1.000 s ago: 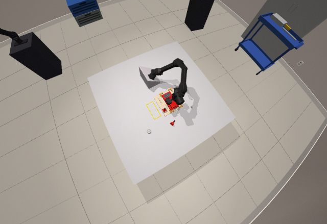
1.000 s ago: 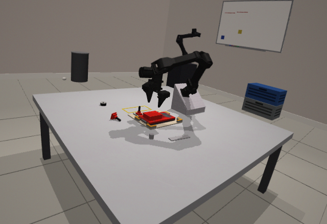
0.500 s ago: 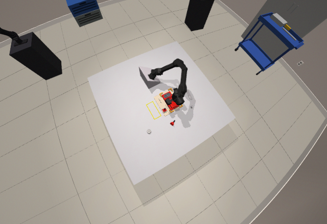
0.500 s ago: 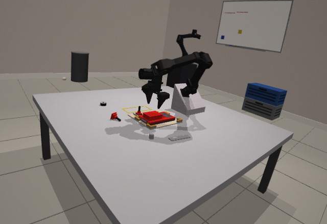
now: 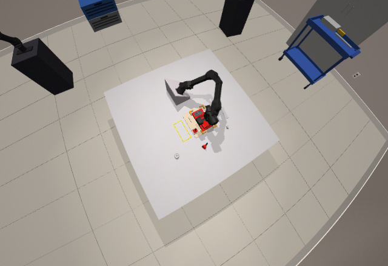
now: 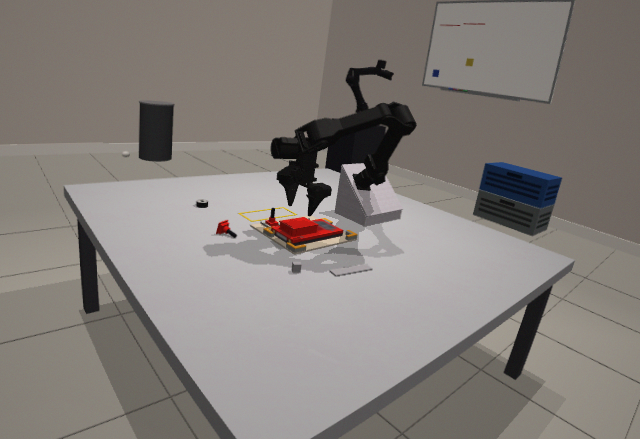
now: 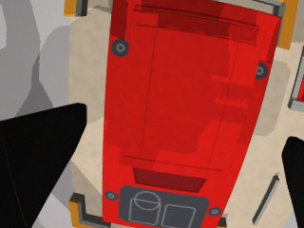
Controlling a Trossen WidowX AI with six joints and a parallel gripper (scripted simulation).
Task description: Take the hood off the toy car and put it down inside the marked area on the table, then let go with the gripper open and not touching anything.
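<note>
Now: the red hood panel 5 cm below my gripper tip. Also, from my gripper tip: round black-and-white piece 34 cm to the right, 17 cm ahead, 8 cm below; then grey flat strip 23 cm to the left, 8 cm below, 2 cm behind.
</note>
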